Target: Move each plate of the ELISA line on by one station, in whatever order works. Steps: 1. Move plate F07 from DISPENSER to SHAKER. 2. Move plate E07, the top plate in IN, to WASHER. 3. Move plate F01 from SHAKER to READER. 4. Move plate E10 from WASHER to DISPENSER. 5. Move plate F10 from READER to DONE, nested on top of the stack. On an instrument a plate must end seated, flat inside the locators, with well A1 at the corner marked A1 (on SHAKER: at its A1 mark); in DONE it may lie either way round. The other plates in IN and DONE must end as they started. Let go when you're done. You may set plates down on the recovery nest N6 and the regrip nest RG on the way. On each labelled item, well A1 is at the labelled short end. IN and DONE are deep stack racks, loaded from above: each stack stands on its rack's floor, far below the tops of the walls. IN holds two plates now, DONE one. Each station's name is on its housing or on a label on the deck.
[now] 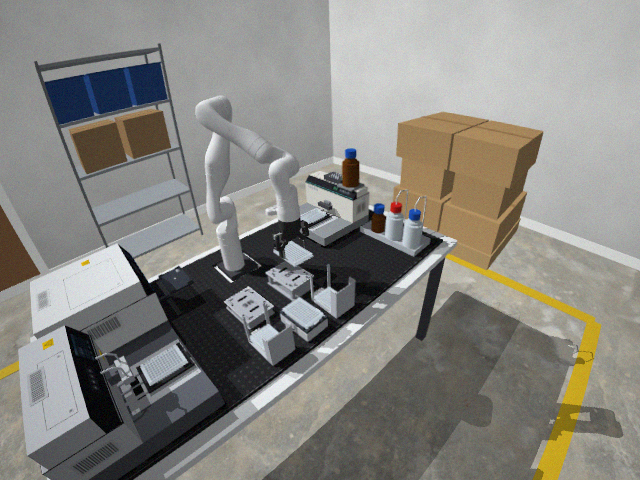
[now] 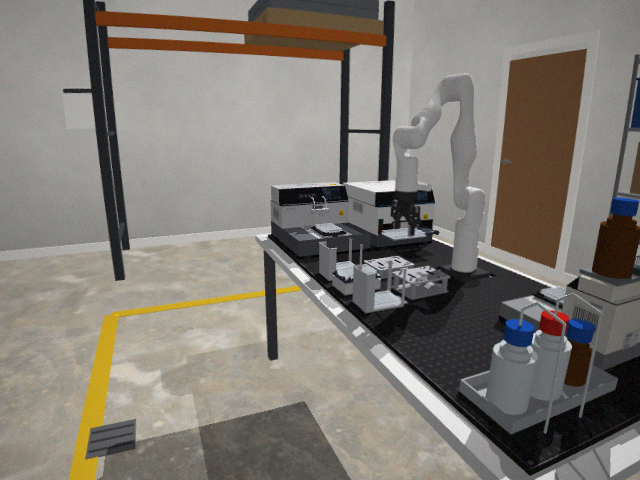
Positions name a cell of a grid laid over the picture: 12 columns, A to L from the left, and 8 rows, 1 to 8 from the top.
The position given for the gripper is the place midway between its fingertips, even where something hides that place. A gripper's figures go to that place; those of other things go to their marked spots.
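Gripper (image 1: F5), 114 cm from the lens. Dispenser (image 1: G4), 162 cm from the lens. The gripper is nearer to the lens than the dispenser.
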